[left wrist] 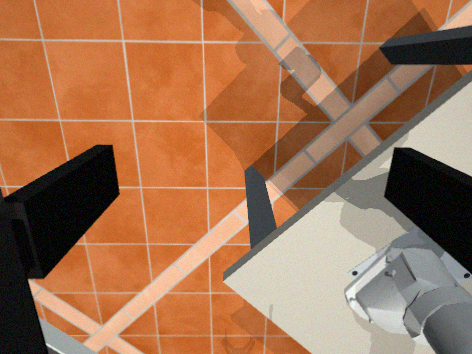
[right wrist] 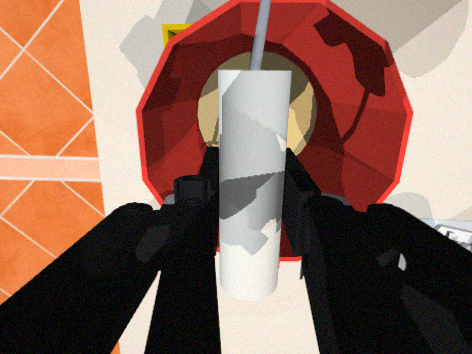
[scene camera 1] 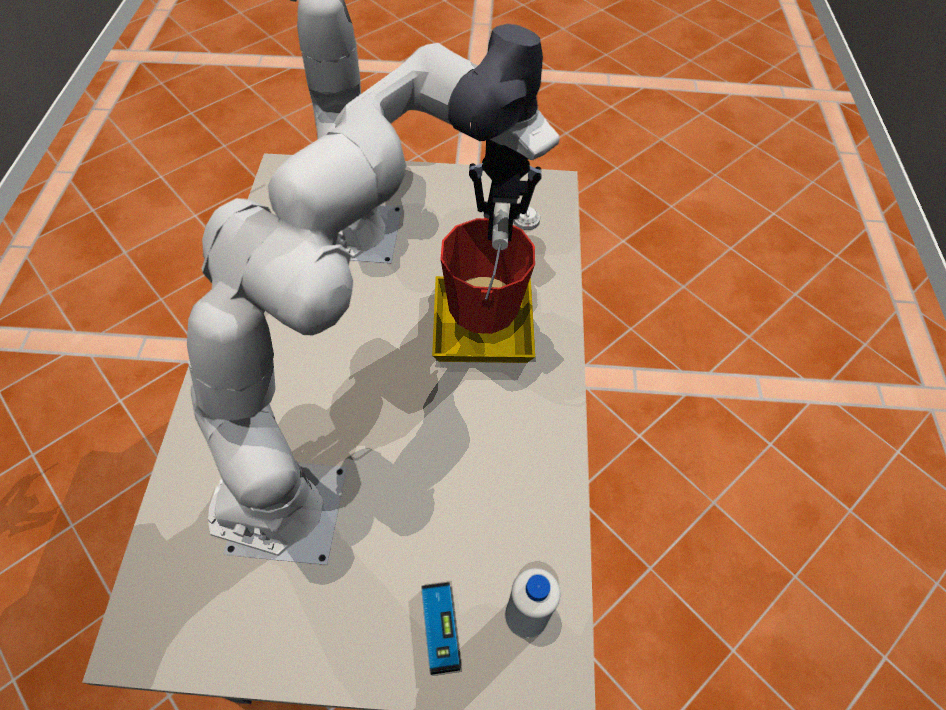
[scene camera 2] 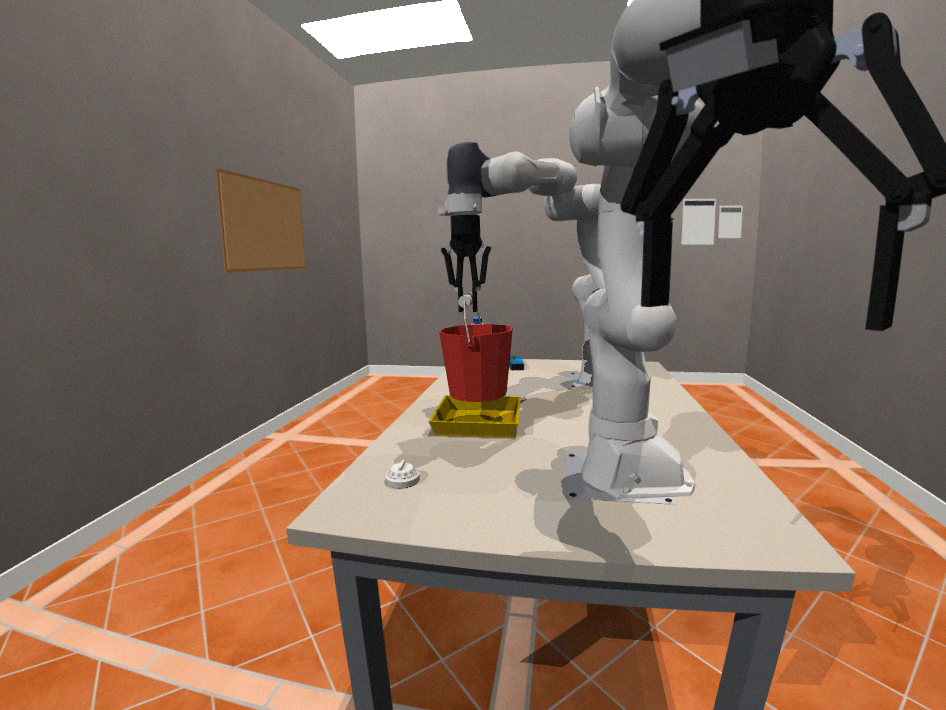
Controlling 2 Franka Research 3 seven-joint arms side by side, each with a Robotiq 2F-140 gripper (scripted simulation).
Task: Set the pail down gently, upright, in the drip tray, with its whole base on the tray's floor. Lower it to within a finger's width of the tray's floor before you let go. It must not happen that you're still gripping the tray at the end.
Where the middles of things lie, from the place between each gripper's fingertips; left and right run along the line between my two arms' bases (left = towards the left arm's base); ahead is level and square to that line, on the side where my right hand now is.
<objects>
I see the red pail (scene camera 1: 466,251) 10 cm below my right hand and 1 cm behind it. From my right hand the other things lie so: yellow drip tray (scene camera 1: 451,342): 33 cm below, 2 cm behind.
My left gripper (scene camera 2: 749,314) is now 38 cm short of the red pail, 83 cm to the left of it and 18 cm above it. Round my left hand: yellow drip tray: 37 cm ahead, 82 cm to the right, 40 cm below.
</objects>
